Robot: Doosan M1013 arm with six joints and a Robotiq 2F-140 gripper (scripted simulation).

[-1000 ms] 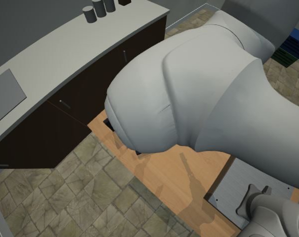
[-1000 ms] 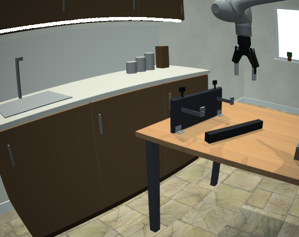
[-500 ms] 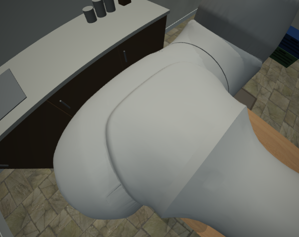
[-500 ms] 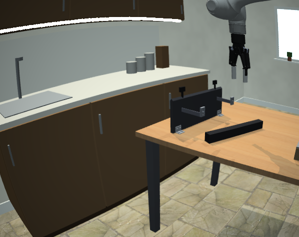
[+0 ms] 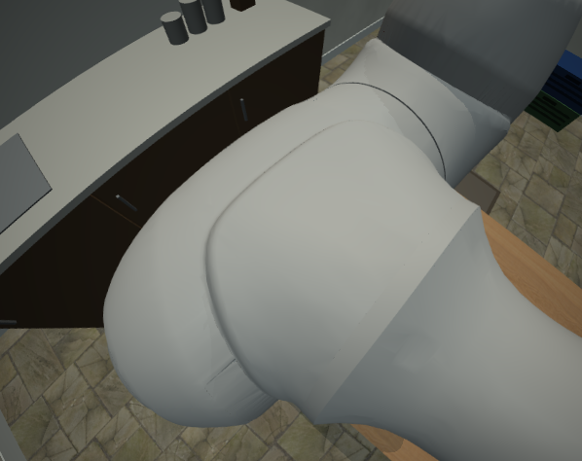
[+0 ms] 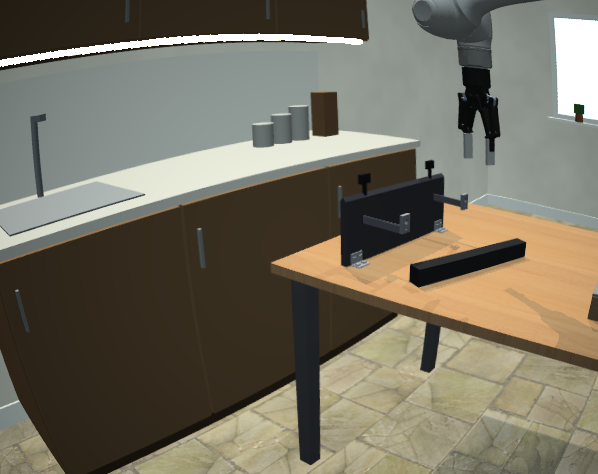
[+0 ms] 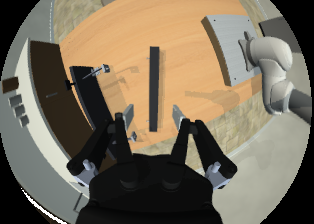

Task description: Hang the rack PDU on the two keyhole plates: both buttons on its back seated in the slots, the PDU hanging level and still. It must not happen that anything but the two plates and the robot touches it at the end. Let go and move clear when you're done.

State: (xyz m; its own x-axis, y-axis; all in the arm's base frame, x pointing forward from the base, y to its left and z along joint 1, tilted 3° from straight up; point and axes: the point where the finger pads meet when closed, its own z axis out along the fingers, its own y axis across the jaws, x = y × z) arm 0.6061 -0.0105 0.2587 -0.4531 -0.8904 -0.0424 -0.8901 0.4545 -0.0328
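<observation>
Now: hand 290 mm above the rack PDU, 20 mm short of it and 10 mm to the left of it. The rest, counted from my hand: black backboard (270 mm ahead, 220 mm below, 40 mm to the right).
</observation>
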